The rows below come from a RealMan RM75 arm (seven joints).
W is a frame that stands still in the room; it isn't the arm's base.
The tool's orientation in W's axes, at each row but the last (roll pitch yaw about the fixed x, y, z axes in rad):
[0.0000, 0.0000, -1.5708]
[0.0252, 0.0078, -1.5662]
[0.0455, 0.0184, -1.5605]
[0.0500, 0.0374, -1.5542]
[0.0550, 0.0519, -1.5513]
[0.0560, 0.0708, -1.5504]
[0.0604, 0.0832, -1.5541]
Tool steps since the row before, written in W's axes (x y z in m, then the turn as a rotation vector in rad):
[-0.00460, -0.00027, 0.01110, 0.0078, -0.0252, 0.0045]
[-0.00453, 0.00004, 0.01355, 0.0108, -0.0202, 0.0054]
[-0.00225, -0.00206, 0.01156, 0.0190, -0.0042, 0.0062]
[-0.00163, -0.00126, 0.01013, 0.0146, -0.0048, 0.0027]
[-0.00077, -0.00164, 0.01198, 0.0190, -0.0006, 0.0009]
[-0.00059, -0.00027, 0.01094, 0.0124, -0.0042, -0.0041]
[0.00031, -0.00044, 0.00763, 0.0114, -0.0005, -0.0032]
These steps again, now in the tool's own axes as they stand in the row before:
[0.00027, -0.00460, 0.01110, 0.0252, 0.0078, 0.0045]
[-0.00017, -0.00419, 0.01366, 0.0202, 0.0108, 0.0053]
[0.00182, -0.00174, 0.01169, 0.0043, 0.0192, 0.0054]
[0.00085, -0.00114, 0.01024, 0.0049, 0.0146, 0.0022]
[0.00100, -0.00014, 0.01207, 0.0009, 0.0190, -0.0001]
[-0.00052, 0.00002, 0.01095, 0.0047, 0.0121, -0.0045]
[-0.00019, 0.00076, 0.00761, 0.0010, 0.0112, -0.0038]

